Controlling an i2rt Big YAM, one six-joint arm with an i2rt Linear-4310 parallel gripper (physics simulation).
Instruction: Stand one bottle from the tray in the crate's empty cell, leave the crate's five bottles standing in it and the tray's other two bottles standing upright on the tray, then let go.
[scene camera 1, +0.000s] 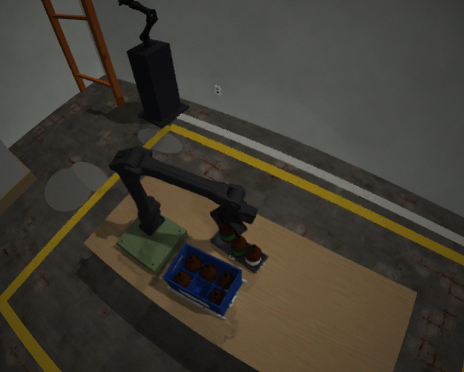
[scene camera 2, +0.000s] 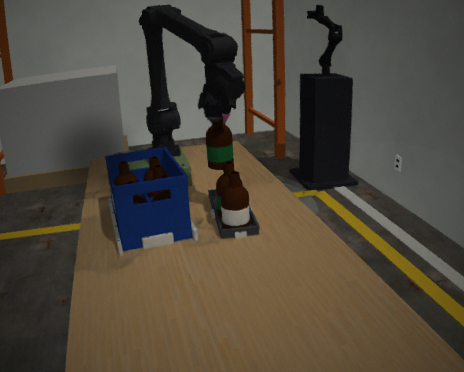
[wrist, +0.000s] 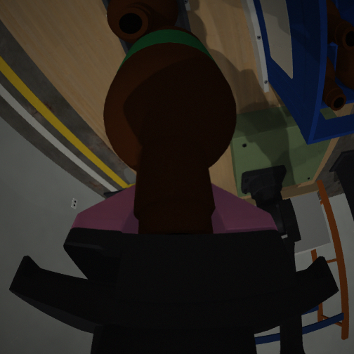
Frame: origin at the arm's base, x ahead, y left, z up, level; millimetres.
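Where they show: arm's base, link origin: (scene camera 1: 152, 223).
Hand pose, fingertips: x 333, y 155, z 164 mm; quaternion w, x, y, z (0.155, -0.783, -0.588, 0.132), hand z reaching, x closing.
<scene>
Each offset is from my fingertips to the centre of the thing. "spot": to the spot under its first point. Level surfaces: height alone.
My gripper (scene camera 2: 219, 120) (wrist: 173, 178) is shut on the neck of a brown bottle with a green band {dx +43, dy -10, dz -23 mm} (scene camera 1: 227, 234) (scene camera 2: 220, 147) (wrist: 170, 100). The bottle hangs upright above the tray's far end in scene camera 2's view. On the dark tray {spot: dx +220, dy -30, dz -225 mm} (scene camera 2: 227, 233) stand a second green-banded bottle {dx +89, dy +5, dz -156 mm} (scene camera 1: 239, 246) (scene camera 2: 223, 187) and a white-banded bottle {dx +172, dy +2, dz -156 mm} (scene camera 1: 253, 254) (scene camera 2: 235, 200), both upright. The blue crate {dx +73, dy -230, dz -151 mm} (scene camera 1: 234, 296) (scene camera 2: 155, 220) (wrist: 287, 95) holds five brown bottles. Its empty cell {spot: dx +61, dy -254, dz -231 mm} (scene camera 1: 201, 288) is the middle one of the row away from the tray. The crate hides most of its bottles in scene camera 2's view.
The arm's green base plate (scene camera 1: 150, 250) (wrist: 265, 150) lies close behind the crate. The crate stands beside the tray on the wooden table {dz -239 mm} (scene camera 1: 325, 300) (scene camera 2: 200, 300), with a narrow gap between them. A black pedestal (scene camera 1: 155, 80) (scene camera 2: 326, 125) with another arm stands off the table.
</scene>
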